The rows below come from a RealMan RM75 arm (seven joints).
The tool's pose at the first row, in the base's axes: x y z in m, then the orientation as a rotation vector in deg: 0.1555 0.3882 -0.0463 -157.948 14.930 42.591
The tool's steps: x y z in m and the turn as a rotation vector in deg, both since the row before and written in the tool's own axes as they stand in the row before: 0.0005 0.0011 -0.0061 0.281 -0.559 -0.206; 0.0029 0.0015 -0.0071 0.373 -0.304 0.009; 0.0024 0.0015 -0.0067 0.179 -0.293 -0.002; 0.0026 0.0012 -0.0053 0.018 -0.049 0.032; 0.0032 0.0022 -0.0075 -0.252 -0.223 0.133; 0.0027 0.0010 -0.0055 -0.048 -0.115 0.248; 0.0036 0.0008 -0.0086 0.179 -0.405 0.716
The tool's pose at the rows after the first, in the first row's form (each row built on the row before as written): 0.1585 0.3852 -0.0417 -157.421 14.613 43.205; 0.1639 0.3813 -0.0377 -156.936 14.677 43.495; 0.1687 0.3775 -0.0338 -156.636 14.667 43.831; 0.1731 0.3744 -0.0311 -156.599 14.706 43.900; 0.1788 0.3696 -0.0272 -156.744 14.763 44.320; 0.1835 0.3667 -0.0244 -156.755 15.067 44.557; 0.1905 0.3629 -0.0195 -156.452 16.032 45.230
